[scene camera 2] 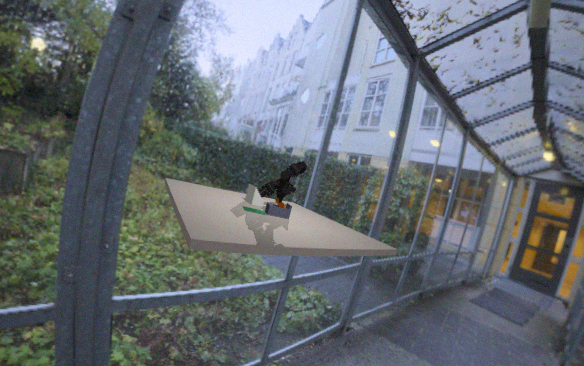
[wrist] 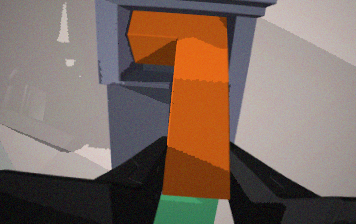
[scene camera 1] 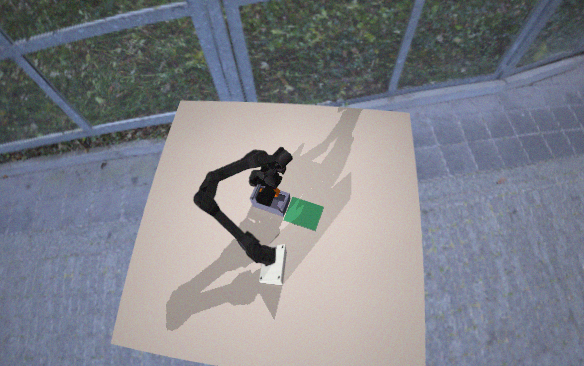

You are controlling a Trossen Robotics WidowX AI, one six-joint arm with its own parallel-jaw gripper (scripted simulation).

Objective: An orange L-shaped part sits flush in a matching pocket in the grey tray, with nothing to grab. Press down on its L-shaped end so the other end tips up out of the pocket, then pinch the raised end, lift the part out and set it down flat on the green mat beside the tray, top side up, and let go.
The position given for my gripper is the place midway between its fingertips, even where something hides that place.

In view: my gripper [wrist: 195, 146] and an orange L-shaped part [wrist: 197, 165].
